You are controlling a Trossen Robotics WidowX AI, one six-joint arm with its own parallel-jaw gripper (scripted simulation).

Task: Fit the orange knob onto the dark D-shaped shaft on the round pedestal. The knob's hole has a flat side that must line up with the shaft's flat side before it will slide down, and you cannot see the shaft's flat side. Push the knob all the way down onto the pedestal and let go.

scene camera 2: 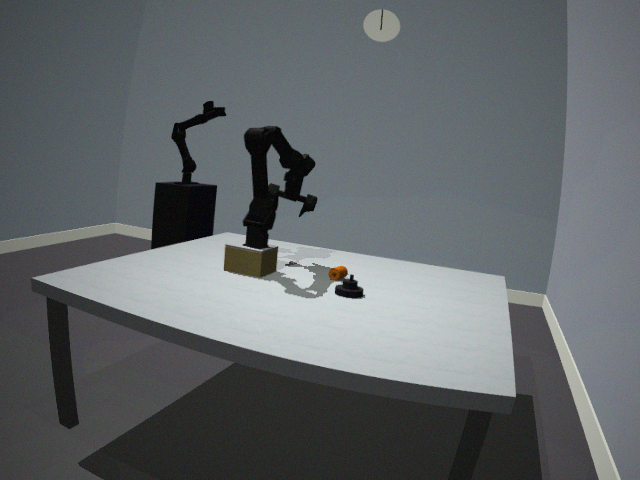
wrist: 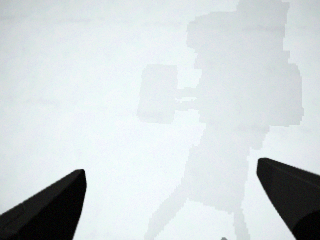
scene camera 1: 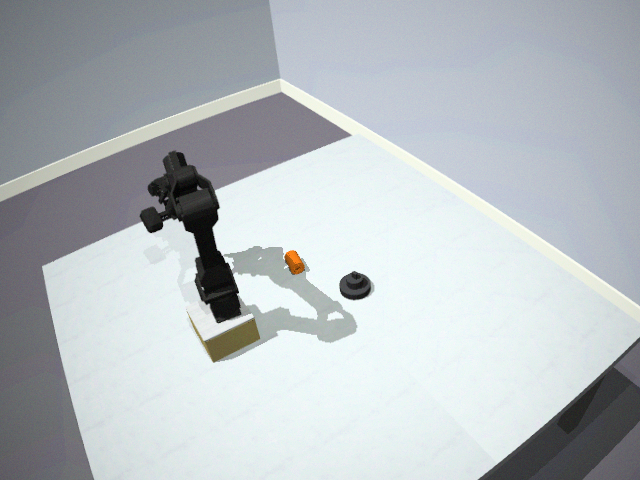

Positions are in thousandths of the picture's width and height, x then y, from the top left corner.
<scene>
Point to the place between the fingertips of the gripper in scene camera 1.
262, 468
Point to a dark round pedestal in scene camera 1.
554, 597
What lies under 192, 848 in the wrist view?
The gripper.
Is the gripper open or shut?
Open.
</scene>
